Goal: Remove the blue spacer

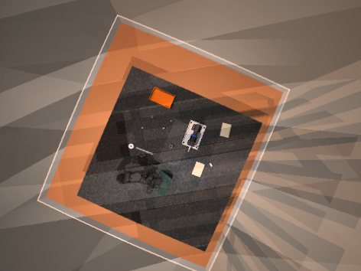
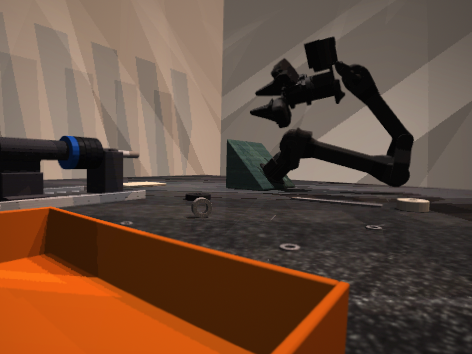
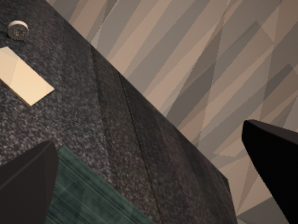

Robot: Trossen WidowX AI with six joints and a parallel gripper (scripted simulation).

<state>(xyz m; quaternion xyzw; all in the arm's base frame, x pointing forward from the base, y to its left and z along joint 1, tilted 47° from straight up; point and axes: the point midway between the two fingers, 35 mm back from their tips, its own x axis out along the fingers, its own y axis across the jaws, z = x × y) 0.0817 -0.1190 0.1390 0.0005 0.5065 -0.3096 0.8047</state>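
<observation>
Right now the grey shaft is 38 cm ahead of my gripper tip, 14 cm below it and 4 cm to the right of it. Also, from my gripper tip: blue spacer: 43 cm ahead, 15 cm below, 3 cm to the right; then orange tray: 57 cm ahead, 39 cm to the left, 21 cm below; then white disc: 39 cm to the left, 22 cm below, 6 cm ahead.
</observation>
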